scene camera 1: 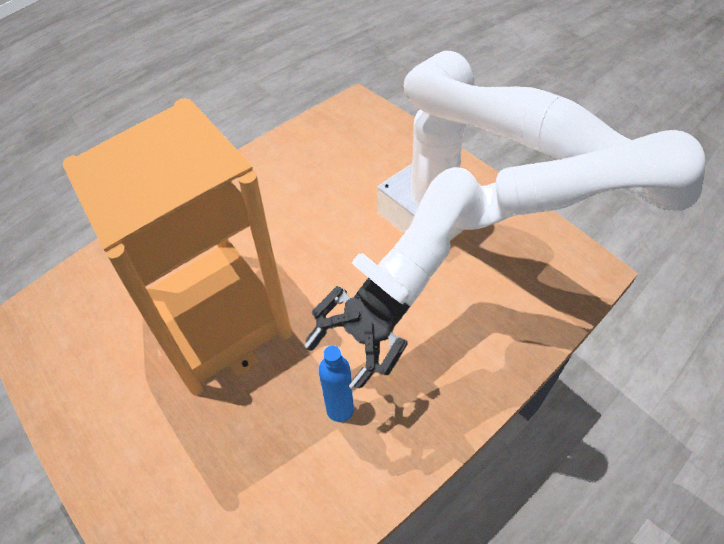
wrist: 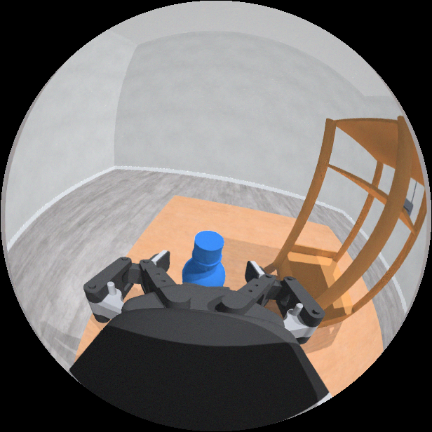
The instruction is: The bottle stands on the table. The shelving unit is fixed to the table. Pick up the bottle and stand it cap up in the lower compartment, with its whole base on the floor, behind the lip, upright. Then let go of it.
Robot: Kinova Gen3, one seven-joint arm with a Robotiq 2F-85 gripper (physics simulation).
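Places are measured from the arm's base along level axes (x right, y ahead, z up), in metres.
Where they show: gripper, fingertip midpoint: (scene camera 1: pixel 329 368).
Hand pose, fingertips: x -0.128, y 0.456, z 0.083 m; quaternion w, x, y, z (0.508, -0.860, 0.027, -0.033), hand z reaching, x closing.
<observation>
After its pixels a point has its place.
A blue bottle (scene camera 1: pixel 337 388) @(x -0.150, y 0.465, z 0.057 m) (wrist: pixel 204 267) stands upright, cap up, on the table (scene camera 1: pixel 304 485) @(x -0.178, y 0.594, z -0.083 m) (wrist: pixel 240 217). My gripper (scene camera 1: pixel 334 363) @(x -0.128, y 0.456, z 0.083 m) (wrist: pixel 207 264) is open and tilted down toward the bottle, its fingers spread at about the height of the bottle's upper part. In the wrist view the cap and shoulder show between the two fingertips; the lower body is hidden behind the gripper. No touch can be made out. The orange shelving unit (scene camera 1: pixel 158 172) @(x 0.156, y 0.472, z 0.332 m) (wrist: pixel 311 192) stands to the left of the bottle in the scene view. The lower compartment has a lip (scene camera 1: pixel 237 350) @(x 0.077, y 0.491, z -0.053 m) along its front edge.
The shelving unit's corner post (scene camera 1: pixel 270 263) @(x 0.037, y 0.401, z 0.148 m) nearest the gripper rises beside the lower compartment's opening. The white arm (scene camera 1: pixel 447 207) @(x -0.160, y 0.227, z 0.261 m) reaches in from its base (scene camera 1: pixel 395 204) @(x 0.051, y 0.060, z -0.013 m) at the back of the table. A small black dot (scene camera 1: pixel 245 363) @(x 0.058, y 0.495, z -0.075 m) lies in front of the lip.
</observation>
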